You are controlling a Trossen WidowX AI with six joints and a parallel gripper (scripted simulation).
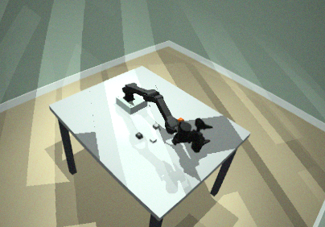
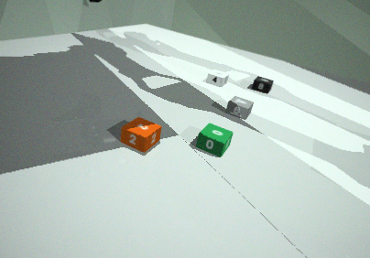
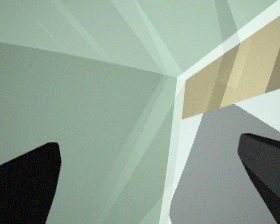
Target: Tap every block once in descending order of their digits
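The black block marked 8 lies 360 mm behind my gripper tip, 210 mm to the right of it and 180 mm below it. Also, from my gripper tip: grey block (360 mm behind, 70 mm to the right, 180 mm below); white block (280 mm behind, 160 mm to the right, 180 mm below); orange block marked 2 (310 mm behind, 100 mm to the left, 180 mm below).
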